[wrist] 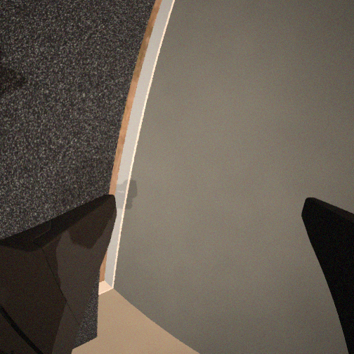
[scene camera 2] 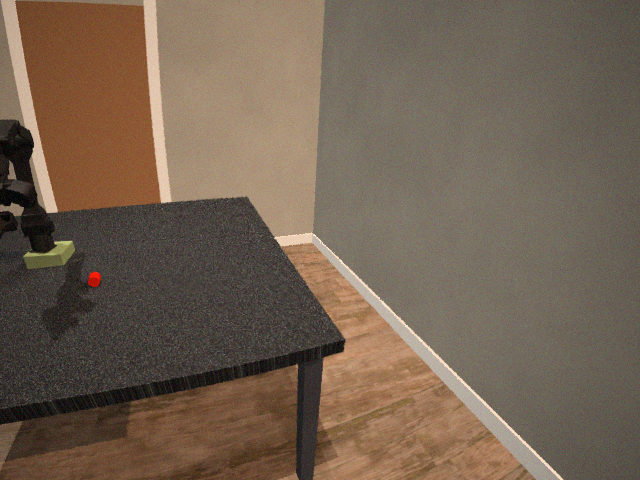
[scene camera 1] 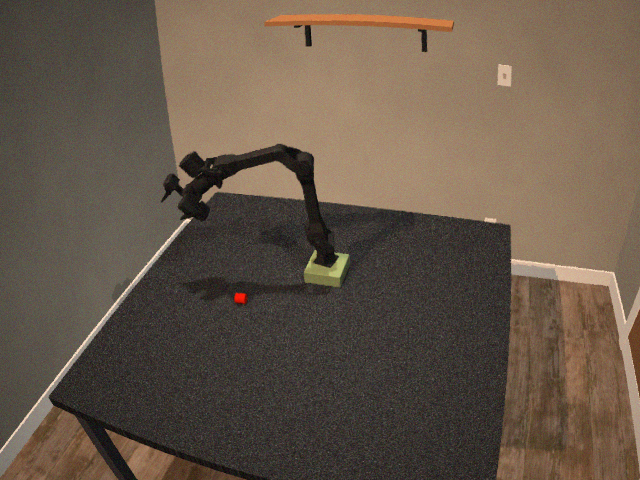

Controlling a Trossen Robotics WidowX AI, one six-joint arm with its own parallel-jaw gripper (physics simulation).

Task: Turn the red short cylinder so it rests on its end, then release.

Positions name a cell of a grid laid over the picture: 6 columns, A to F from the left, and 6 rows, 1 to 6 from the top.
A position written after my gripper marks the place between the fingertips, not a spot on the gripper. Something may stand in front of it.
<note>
In view: my gripper (scene camera 1: B3).
My gripper shows as well in the wrist view (wrist: D4).
</note>
